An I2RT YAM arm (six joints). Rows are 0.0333 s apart.
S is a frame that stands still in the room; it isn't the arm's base.
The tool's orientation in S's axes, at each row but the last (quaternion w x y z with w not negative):
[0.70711 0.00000 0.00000 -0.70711]
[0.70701 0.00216 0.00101 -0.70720]
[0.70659 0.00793 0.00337 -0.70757]
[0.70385 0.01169 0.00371 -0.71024]
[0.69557 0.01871 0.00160 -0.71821]
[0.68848 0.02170 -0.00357 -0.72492]
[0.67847 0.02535 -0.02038 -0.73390]
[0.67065 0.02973 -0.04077 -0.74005]
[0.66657 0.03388 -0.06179 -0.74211]
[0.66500 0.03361 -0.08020 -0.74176]
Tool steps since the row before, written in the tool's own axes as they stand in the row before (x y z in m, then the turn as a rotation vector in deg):
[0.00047 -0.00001 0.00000 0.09 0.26 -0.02]
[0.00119 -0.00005 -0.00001 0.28 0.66 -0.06]
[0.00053 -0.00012 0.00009 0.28 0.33 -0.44]
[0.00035 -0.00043 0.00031 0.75 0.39 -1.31]
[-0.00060 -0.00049 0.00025 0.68 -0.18 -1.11]
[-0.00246 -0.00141 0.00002 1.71 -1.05 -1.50]
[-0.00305 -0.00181 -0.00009 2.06 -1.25 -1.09]
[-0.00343 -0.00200 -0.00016 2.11 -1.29 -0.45]
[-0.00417 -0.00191 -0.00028 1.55 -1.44 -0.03]
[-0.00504 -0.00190 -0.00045 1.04 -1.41 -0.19]
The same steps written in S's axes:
[-0.00001 -0.00047 0.00000 0.26 -0.09 -0.02]
[-0.00005 -0.00119 -0.00002 0.66 -0.28 -0.06]
[-0.00012 -0.00053 0.00008 0.33 -0.27 -0.44]
[-0.00044 -0.00035 0.00030 0.40 -0.72 -1.32]
[-0.00048 0.00061 0.00026 -0.17 -0.64 -1.13]
[-0.00128 0.00253 0.00004 -1.08 -1.62 -1.58]
[-0.00156 0.00318 -0.00018 -1.33 -1.95 -1.19]
[-0.00163 0.00360 -0.00040 -1.44 -1.98 -0.55]
[-0.00139 0.00433 -0.00067 -1.58 -1.39 -0.18]
[-0.00122 0.00516 -0.00104 -1.47 -0.90 -0.36]

